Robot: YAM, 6 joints.
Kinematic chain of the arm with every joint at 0, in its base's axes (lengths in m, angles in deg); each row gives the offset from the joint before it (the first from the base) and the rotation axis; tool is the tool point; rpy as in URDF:
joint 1: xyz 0 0 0.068 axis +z
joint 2: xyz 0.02 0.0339 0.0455 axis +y
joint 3: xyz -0.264 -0.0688 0 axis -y
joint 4: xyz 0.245 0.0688 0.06 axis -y
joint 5: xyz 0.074 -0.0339 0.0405 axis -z
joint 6: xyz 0.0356 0 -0.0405 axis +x
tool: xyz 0 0 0 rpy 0 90 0
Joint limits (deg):
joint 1: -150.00..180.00
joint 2: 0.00..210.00
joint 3: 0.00..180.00
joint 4: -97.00..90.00
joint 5: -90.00..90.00
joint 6: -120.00..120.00
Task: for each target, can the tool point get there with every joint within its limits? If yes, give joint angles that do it. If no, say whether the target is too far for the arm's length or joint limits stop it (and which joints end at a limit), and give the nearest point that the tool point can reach.
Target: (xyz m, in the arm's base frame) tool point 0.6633 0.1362 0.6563
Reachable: no: too far | nearest point 0.4922 0.1011 0.5121 | short by 0.226 m
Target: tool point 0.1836 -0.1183 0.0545
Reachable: yes | joints -26.48 100.30 20.44 18.27 42.49 -14.56
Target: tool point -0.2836 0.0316 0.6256
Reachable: yes | joints -5.30 42.51 145.82 -15.46 -8.54 54.33
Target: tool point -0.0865 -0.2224 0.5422
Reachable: yes | joints 76.35 20.14 92.13 35.61 -62.36 -66.56
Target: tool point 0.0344 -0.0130 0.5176
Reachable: yes | joints 150.70 25.18 80.86 -25.07 8.86 -70.33
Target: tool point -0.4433 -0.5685 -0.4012
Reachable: no: too far | nearest point -0.3258 -0.4178 -0.2463 | short by 0.246 m
